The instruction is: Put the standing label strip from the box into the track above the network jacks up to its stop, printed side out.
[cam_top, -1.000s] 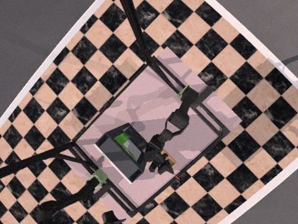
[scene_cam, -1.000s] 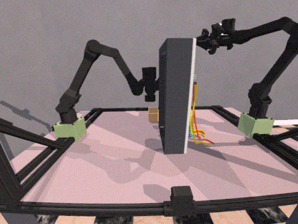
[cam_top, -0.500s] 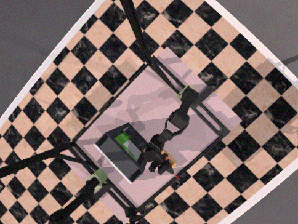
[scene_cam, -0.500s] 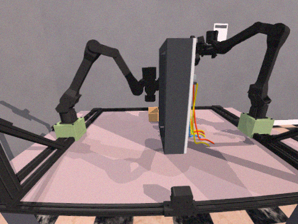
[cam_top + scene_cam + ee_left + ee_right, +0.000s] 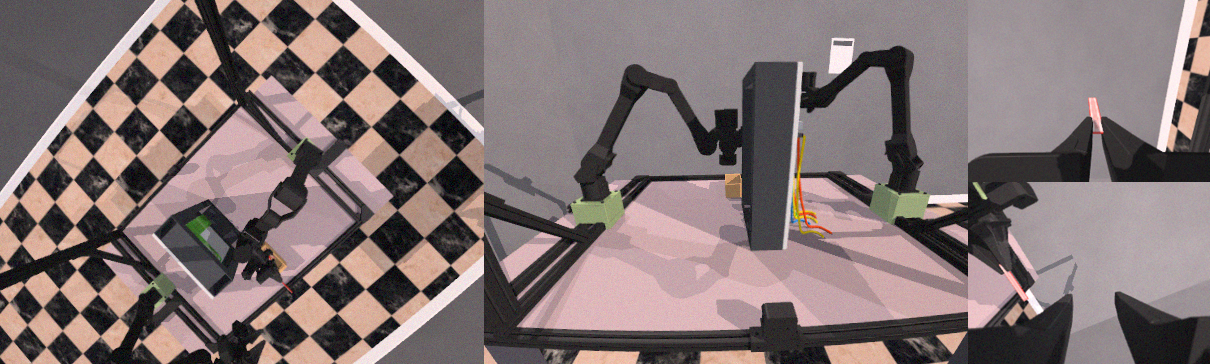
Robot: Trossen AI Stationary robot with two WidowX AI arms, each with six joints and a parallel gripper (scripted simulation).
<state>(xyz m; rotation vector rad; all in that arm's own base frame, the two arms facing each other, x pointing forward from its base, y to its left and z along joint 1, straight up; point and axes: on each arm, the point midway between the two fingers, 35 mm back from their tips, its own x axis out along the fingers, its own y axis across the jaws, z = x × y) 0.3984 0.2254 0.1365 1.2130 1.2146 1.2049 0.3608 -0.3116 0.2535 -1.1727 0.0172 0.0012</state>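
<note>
Right now the label strip is 16 cm to the left of my right hand, 13 cm below it and 2 cm behind it. Also, from my right hand: rack panel 33 cm behind, 14 cm below, 3 cm to the left.
My left gripper is now 5 cm short of the label strip. The rest, counted from my left hand: rack panel (25 cm behind, 13 cm to the right, 2 cm below).
</note>
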